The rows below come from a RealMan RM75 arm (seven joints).
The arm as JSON. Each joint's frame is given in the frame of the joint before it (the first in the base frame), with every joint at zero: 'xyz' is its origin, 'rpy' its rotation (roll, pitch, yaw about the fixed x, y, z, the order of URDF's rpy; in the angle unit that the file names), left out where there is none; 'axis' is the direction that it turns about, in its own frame. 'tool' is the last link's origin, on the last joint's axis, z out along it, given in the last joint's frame.
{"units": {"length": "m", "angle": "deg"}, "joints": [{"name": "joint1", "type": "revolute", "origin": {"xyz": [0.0, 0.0, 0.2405]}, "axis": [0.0, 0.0, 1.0]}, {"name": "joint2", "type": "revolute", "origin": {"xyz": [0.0, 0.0, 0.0], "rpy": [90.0, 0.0, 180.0]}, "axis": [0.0, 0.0, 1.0]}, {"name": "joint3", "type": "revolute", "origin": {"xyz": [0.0, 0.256, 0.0], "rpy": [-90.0, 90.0, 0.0]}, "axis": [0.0, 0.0, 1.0]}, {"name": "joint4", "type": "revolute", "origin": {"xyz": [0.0, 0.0, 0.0], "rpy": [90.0, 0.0, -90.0]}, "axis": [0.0, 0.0, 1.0]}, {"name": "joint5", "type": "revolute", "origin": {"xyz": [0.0, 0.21, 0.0], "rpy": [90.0, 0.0, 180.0]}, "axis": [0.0, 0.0, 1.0]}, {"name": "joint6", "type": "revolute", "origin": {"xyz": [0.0, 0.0, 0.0], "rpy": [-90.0, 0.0, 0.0]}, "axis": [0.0, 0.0, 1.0]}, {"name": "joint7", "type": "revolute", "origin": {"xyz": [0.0, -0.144, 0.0], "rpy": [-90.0, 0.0, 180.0]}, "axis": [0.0, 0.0, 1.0]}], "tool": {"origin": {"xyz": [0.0, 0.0, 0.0], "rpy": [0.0, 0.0, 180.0]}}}
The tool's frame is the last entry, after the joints.
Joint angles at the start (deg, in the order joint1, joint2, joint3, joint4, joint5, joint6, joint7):
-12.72 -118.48 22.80 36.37 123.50 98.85 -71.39
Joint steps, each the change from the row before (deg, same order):
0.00 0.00 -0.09 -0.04 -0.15 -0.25 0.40
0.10 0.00 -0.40 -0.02 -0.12 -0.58 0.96
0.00 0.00 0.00 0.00 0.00 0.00 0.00
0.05 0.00 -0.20 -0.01 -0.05 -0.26 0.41
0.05 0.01 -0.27 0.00 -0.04 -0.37 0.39
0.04 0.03 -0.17 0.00 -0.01 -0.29 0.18
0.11 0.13 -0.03 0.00 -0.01 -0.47 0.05
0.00 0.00 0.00 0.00 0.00 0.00 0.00
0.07 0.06 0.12 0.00 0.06 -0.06 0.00
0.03 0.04 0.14 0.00 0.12 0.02 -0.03
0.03 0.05 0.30 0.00 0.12 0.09 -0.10
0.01 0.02 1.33 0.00 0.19 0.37 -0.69
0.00 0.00 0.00 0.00 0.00 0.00 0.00
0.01 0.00 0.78 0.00 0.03 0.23 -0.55
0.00 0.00 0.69 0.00 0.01 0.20 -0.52
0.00 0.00 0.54 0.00 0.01 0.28 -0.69
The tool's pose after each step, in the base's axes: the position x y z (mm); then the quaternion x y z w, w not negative. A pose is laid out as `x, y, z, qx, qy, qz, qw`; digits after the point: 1 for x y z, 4 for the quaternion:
-360.6, 213.1, 23.0, -0.8914, -0.3272, -0.2510, 0.1880
-362.6, 213.5, 23.8, -0.8917, -0.3227, -0.2482, 0.1975
-362.6, 213.5, 23.8, -0.8917, -0.3227, -0.2482, 0.1975
-363.5, 213.6, 24.3, -0.8917, -0.3210, -0.2470, 0.2018
-364.7, 213.9, 24.9, -0.8914, -0.3198, -0.2452, 0.2073
-365.8, 214.1, 25.5, -0.8910, -0.3198, -0.2436, 0.2110
-367.7, 214.1, 26.5, -0.8904, -0.3213, -0.2400, 0.2151
-367.7, 214.1, 26.5, -0.8904, -0.3213, -0.2400, 0.2151
-368.3, 213.6, 26.6, -0.8908, -0.3217, -0.2385, 0.2147
-368.5, 213.2, 26.4, -0.8915, -0.3219, -0.2371, 0.2130
-368.4, 212.7, 26.0, -0.8925, -0.3221, -0.2358, 0.2097
-366.5, 211.6, 23.2, -0.8957, -0.3240, -0.2336, 0.1955
-366.5, 211.6, 23.2, -0.8957, -0.3240, -0.2336, 0.1955
-365.2, 210.9, 21.6, -0.8968, -0.3261, -0.2331, 0.1872
-364.1, 210.5, 20.2, -0.8977, -0.3282, -0.2328, 0.1798
-363.0, 209.9, 19.1, -0.8976, -0.3317, -0.2335, 0.1727

